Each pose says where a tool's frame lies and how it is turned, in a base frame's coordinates. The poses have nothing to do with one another.
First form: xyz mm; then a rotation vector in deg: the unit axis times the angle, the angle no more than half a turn.
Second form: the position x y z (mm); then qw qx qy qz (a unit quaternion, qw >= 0). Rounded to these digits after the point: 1 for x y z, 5 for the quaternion.
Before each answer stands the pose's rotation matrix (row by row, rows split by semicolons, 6 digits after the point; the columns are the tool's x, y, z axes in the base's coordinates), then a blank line. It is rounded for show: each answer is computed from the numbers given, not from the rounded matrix.
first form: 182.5 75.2 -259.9 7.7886 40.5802 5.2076
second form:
0.756084 -0.037038 0.653425; 0.129151 0.987209 -0.093484; -0.641605 0.155072 0.751196

182.5 75.2 -259.9 0.93468 0.06648 0.34638 0.04445
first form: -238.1 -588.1 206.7 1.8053 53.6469 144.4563
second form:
-0.899348 -0.401603 0.172880; 0.417097 -0.669406 0.614757; -0.131161 0.624988 0.769537

-238.1 -588.1 206.7 0.22404 0.01142 0.33927 0.91355
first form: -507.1 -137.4 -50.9 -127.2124 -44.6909 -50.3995
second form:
0.603980 0.702272 0.376858; 0.290135 -0.634139 0.716721; 0.742314 -0.323545 -0.586761

-507.1 -137.4 -50.9 0.30947 -0.84037 -0.29523 -0.33294
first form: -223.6 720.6 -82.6 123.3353 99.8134 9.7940
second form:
0.230436 0.919736 0.317780; 0.963963 -0.171144 -0.203679; -0.132945 0.353263 -0.926030

-223.6 720.6 -82.6 0.18253 0.76283 0.61734 0.06058
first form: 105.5 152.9 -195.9 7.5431 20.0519 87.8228
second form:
0.000063 -0.952850 0.303442; 0.990126 0.042596 0.133555; -0.140183 0.300437 0.943444

105.5 152.9 -195.9 0.70465 0.05921 0.15739 0.68934
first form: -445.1 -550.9 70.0 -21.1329 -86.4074 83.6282
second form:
-0.485406 -0.392712 -0.781126; 0.767875 0.235692 -0.595666; 0.418030 -0.888947 0.187147

-445.1 -550.9 70.0 0.48411 -0.15146 -0.61926 0.59935
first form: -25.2 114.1 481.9 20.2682 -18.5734 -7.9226
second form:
0.939178 0.076445 -0.334816; -0.188755 0.929358 -0.317278; 0.286909 0.361179 0.887262

-25.2 114.1 481.9 0.96899 0.17504 -0.16040 -0.06842
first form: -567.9 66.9 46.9 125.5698 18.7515 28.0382
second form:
0.889420 0.063708 0.452630; 0.393990 -0.608898 -0.688488; 0.231743 0.790686 -0.566666

-567.9 66.9 46.9 0.42245 0.87535 0.13072 0.19546
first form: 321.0 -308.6 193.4 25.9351 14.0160 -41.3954
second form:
0.727665 0.683240 0.060714; -0.579581 0.659771 -0.478318; -0.366863 0.312867 0.876086

321.0 -308.6 193.4 0.90326 0.21898 0.11834 -0.34952
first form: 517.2 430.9 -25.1 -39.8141 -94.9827 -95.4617
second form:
-0.628471 0.772656 -0.089595; -0.093480 0.039323 0.994844; 0.772196 0.633606 0.047515

517.2 430.9 -25.1 0.33851 -0.26678 -0.63645 -0.63966
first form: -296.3 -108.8 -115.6 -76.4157 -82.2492 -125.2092
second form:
-0.570206 0.592366 0.569182; 0.287131 -0.505447 0.813682; 0.769689 0.627396 0.118123

-296.3 -108.8 -115.6 0.10304 -0.45197 -0.48648 -0.74057
